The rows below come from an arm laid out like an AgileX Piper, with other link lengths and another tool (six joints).
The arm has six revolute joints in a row. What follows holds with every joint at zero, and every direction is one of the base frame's.
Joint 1 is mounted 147.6 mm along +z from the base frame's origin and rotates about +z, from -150 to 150 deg.
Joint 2 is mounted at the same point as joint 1 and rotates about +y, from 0 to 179.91 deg.
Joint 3 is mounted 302.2 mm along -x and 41.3 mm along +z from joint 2 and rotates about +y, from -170 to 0 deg.
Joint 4 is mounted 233 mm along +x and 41.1 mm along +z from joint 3 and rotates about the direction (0.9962, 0, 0.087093), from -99.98 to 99.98 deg.
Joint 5 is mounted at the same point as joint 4 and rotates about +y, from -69.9 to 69.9 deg.
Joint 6 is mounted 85.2 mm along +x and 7.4 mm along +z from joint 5 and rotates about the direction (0.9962, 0, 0.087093), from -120 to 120 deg.
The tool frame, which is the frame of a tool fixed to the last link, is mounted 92 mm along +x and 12 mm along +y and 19.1 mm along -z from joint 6; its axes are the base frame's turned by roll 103.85, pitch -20.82 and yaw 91.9 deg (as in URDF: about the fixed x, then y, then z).
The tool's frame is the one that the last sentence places.
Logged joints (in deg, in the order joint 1, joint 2, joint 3, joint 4, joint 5, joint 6), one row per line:
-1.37, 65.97, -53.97, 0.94, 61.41, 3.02
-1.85, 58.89, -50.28, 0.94, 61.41, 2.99
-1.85, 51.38, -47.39, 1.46, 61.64, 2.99
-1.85, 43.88, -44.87, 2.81, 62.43, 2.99
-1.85, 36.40, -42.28, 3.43, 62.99, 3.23
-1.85, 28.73, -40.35, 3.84, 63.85, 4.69
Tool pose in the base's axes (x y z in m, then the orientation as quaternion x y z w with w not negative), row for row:
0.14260, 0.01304, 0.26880, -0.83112, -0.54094, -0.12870, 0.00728
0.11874, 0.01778, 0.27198, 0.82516, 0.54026, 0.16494, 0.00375
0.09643, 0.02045, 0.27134, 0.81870, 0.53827, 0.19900, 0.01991
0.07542, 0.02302, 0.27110, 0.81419, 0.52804, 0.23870, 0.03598
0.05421, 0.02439, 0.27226, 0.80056, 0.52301, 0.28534, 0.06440
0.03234, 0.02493, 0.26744, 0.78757, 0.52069, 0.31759, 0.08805
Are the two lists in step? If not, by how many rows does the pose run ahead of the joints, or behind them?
The pose runs 2 rows ahead of the joints: the pose in row i belongs to the joints in row i + 2.
